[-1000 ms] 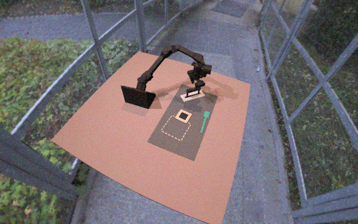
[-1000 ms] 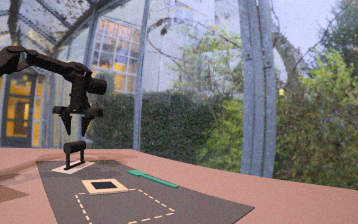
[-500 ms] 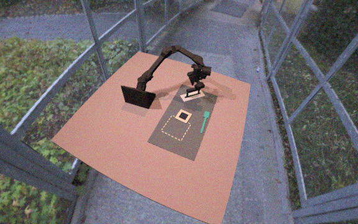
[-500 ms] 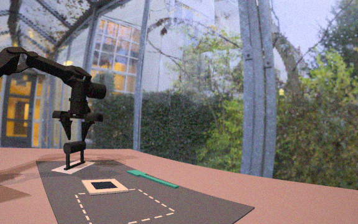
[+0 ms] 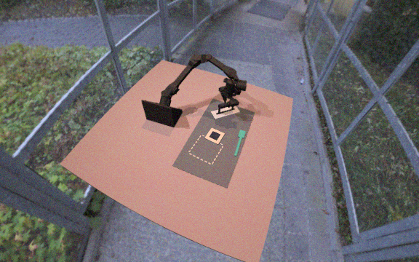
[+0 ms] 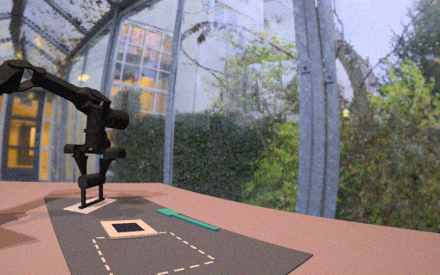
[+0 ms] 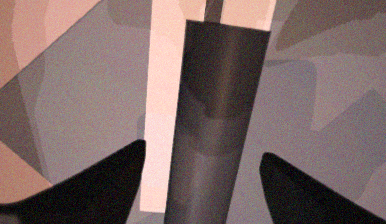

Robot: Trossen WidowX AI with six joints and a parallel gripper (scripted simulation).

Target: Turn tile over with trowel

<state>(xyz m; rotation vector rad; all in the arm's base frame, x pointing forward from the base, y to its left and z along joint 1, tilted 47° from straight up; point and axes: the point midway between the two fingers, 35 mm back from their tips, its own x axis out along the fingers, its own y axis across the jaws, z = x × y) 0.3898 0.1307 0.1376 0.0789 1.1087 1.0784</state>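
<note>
Now: the dark mat 1 cm ahead of my gripper tip, 23 cm to the right of it and 9 cm below it. Also, from my gripper tip: tan tile (2 cm behind, 24 cm to the right, 6 cm below); green trowel (15 cm ahead, 22 cm to the right, 6 cm below).
</note>
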